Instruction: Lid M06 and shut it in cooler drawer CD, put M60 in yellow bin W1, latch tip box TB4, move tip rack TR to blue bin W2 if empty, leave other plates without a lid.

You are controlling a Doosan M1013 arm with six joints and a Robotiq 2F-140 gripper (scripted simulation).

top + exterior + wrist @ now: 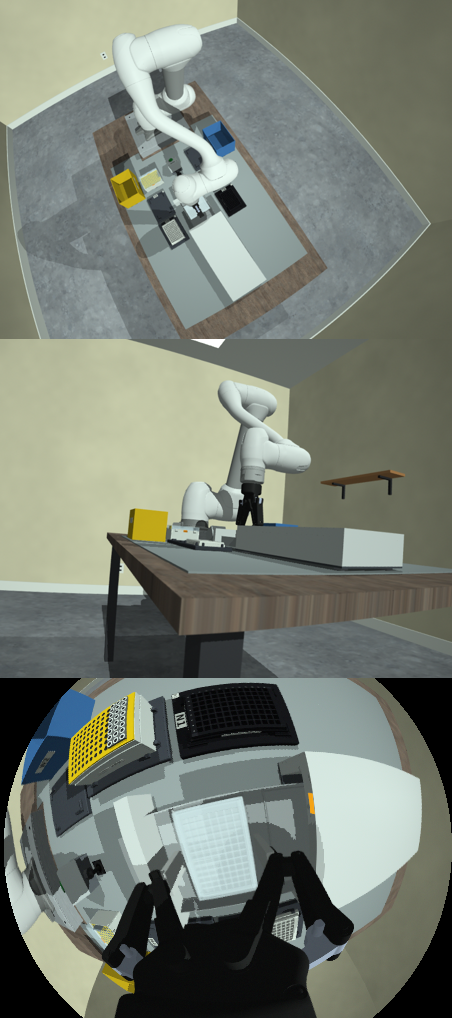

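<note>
The plate lid lies 20 mm below my hand. Also, from my hand: black assay plate (190 mm to the left, 70 mm ahead, 20 mm below); white cooler CD (170 mm ahead, 10 mm to the right, 10 mm below); clear assay plate (190 mm to the right, 50 mm ahead, 20 mm below).
</note>
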